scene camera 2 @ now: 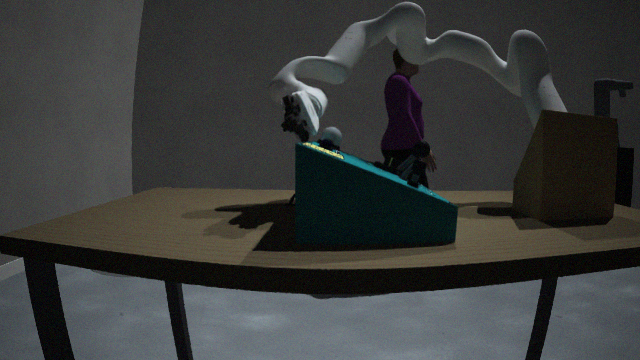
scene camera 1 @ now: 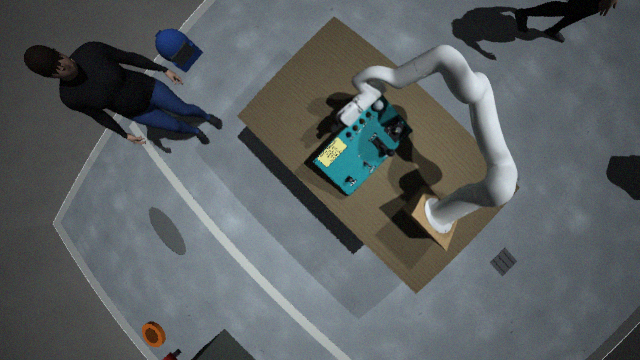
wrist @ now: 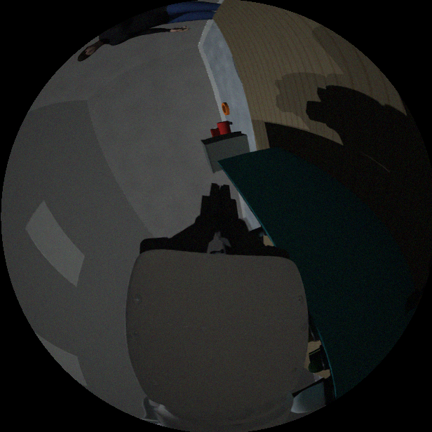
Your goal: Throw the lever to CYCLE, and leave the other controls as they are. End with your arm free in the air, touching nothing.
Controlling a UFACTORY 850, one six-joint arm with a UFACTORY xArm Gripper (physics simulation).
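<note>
A teal control console (scene camera 1: 340,172) (scene camera 2: 375,205) (wrist: 320,240) with a sloping top stands on the table. A lever with a black ball knob (scene camera 1: 390,152) (scene camera 2: 421,149) rises from the lower half of its slope. The lettering at the lever is too small to read, so its marked position cannot be told. My gripper (scene camera 2: 304,138) (wrist: 217,195) is shut and empty. It is at the console's high rear edge, above the row of small round controls, away from the lever. Whether its tips touch the console cannot be told. The arm hides part of the top in scene camera 1.
The console also bears a yellow label (scene camera 1: 332,152), a pale dome (scene camera 1: 378,105) (scene camera 2: 331,135), small round controls (scene camera 1: 355,128), two small toggles (scene camera 1: 369,167) (scene camera 1: 350,180) and a dark unit (scene camera 1: 396,130). The arm's wooden pedestal (scene camera 2: 575,170) stands on the table (scene camera 1: 290,100) (scene camera 2: 125,225).
</note>
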